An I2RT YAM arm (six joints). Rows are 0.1 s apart.
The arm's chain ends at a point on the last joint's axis. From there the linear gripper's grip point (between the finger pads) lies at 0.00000 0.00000 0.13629 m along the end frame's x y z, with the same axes.
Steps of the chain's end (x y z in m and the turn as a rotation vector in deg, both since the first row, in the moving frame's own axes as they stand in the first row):
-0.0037 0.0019 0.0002 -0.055 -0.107 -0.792
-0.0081 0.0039 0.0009 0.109 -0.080 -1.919
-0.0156 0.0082 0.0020 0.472 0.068 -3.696
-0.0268 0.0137 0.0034 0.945 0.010 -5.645
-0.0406 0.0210 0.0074 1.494 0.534 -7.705
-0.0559 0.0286 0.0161 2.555 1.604 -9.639
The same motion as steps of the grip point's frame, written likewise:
-0.0040 0.0020 0.0002 -0.055 -0.107 -0.792
-0.0083 0.0036 0.0009 0.109 -0.080 -1.919
-0.0155 0.0071 0.0020 0.472 0.068 -3.696
-0.0269 0.0115 0.0034 0.945 0.010 -5.645
-0.0396 0.0174 0.0073 1.494 0.534 -7.705
-0.0526 0.0222 0.0159 2.555 1.604 -9.639

